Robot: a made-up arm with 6 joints. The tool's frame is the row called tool.
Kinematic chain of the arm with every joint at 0, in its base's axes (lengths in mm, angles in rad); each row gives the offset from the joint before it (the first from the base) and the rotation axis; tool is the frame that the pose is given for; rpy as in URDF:
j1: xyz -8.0 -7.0 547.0 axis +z
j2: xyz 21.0 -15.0 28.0 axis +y
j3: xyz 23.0 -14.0 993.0 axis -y
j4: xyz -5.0 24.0 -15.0 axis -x
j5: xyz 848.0 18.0 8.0 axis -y
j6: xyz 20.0 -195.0 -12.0 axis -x
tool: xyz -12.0 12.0 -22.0 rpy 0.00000 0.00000 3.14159
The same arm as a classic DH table. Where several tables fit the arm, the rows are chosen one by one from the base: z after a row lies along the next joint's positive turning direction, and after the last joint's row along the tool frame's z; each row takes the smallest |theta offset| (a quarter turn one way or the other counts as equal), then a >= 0, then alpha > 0; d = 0 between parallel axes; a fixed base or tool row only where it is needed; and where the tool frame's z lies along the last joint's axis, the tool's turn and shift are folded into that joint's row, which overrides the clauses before.
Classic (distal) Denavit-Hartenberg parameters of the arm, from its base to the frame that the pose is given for. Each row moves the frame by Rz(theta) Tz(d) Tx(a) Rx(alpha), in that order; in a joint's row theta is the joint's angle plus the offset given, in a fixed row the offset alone. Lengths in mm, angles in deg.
base (fixed): d 0  theta offset 41.19  a -10.6  alpha 0
j1: d 575  theta offset -41.19  a 21  alpha -90
j2: d 0  theta offset -88.67  a 993.3  alpha 180
j3: d 5  theta offset 1.33  a -15  alpha -90
j4: d -843  theta offset 0  a 8  alpha 90
j5: d 177  theta offset 0  a -12  alpha -90
j6: d -8  theta offset 90  a 12  alpha 90
tool (fixed): d -22  theta offset 90  a 0  alpha 0

